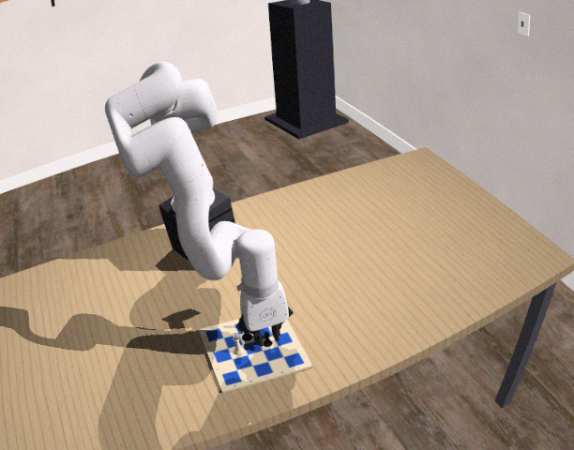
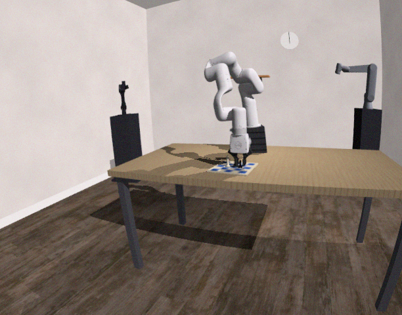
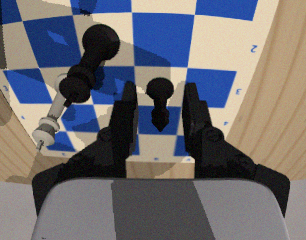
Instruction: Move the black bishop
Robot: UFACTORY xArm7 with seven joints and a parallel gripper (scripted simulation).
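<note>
My gripper is now 4 cm to the left of the blue-and-cream chessboard, 3 cm above it and 1 cm past it. The rest, counted from my hand: white piece 7 cm to the right, 2 cm behind; tall black piece 5 cm behind, 3 cm to the right.
</note>
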